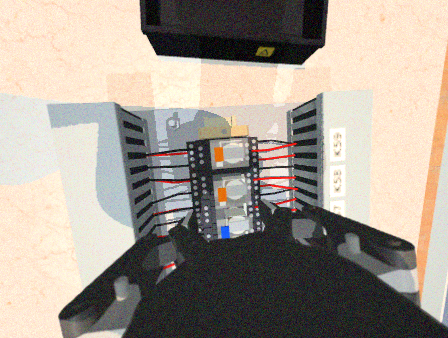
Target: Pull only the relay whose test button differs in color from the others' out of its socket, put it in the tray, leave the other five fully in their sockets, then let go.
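Places are measured from the arm's base along level axes (x left, y ahead, z down), in millimetres.
Pixels of known places: gripper, between the fingertips: (228, 214).
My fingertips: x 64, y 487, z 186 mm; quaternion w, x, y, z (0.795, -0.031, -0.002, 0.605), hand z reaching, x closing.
Ahead of a thing's pixels: the offset from my fingertips to its top centre. "*": to the spot under its first point.
Three clear-cased relays show in a row of black sockets. The far relay {dz -43, dx +62, dy -11 mm} (234, 153) and the middle relay {dz -43, dx +32, dy -5 mm} (236, 190) have orange test buttons. The near relay {dz -43, dx +3, dy +0 mm} (240, 224) has a blue test button {dz -43, dx +2, dy -8 mm} (225, 232); its lower part is hidden by the gripper body. My gripper (228, 214) is open, with one fingertip on each side of the row around the blue-button relay, and nothing is held. Whether the fingertips touch the relay or its socket cannot be told. The other three relays are hidden.
Slotted grey wire ducts {dz -37, dx -63, dy -86 mm} (134, 165) {dz -37, dx -26, dy +105 mm} (306, 150) flank the row, with red and black wires running to the sockets. A tan end block {dz -14, dx +81, dy -15 mm} (240, 131) sits past the far socket. A black box {* dz +3, dx +162, dy -19 mm} (227, 45) with a yellow warning label stands beyond the panel. Labels K59 and K58 are at right.
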